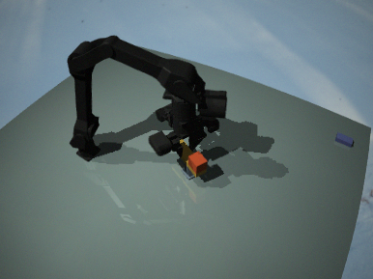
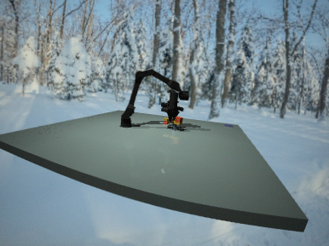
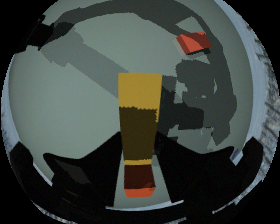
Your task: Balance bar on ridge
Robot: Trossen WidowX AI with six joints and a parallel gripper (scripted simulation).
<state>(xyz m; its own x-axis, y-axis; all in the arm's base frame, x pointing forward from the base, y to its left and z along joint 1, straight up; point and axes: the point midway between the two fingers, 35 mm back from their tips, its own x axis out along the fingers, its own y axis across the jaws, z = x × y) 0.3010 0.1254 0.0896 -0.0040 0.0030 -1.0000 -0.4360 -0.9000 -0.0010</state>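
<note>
Right now my gripper tip is 30 mm short of the bar, 20 mm to the left of it and 10 mm below it. The rest, counted from my gripper tip: flat red block: 80 mm behind, 150 mm to the left, 50 mm below; blue block: 440 mm ahead, 370 mm to the left, 50 mm below.
</note>
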